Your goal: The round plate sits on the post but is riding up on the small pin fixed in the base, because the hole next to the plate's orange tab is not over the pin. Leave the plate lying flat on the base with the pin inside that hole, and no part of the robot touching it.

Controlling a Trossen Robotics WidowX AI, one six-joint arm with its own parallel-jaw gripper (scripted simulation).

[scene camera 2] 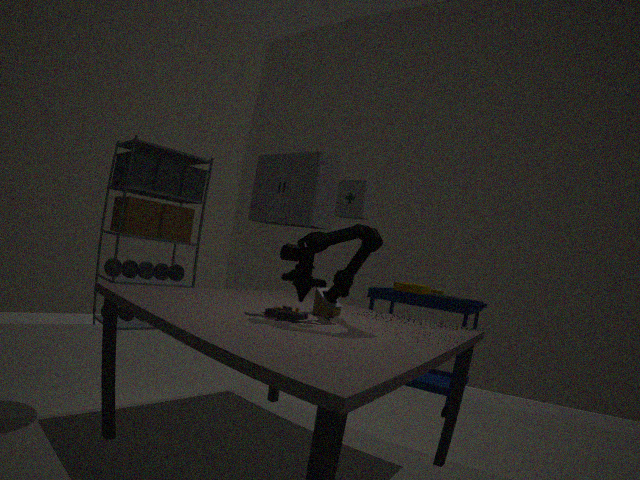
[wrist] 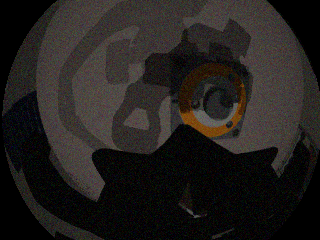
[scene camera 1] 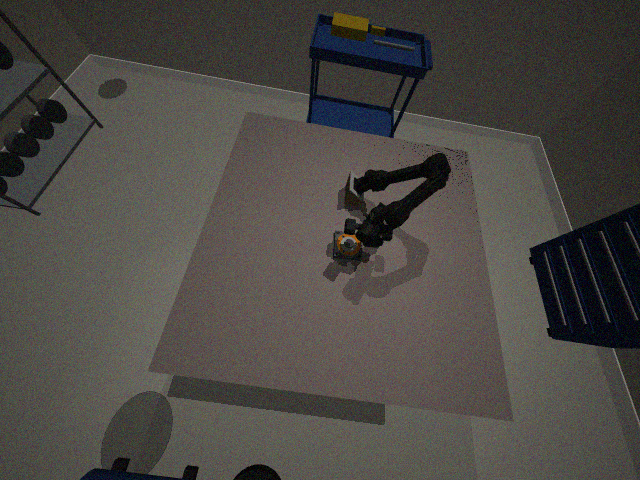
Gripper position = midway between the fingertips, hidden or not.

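Note:
My gripper (scene camera 2: 300, 301), (wrist: 183, 129): shut, holding nothing.

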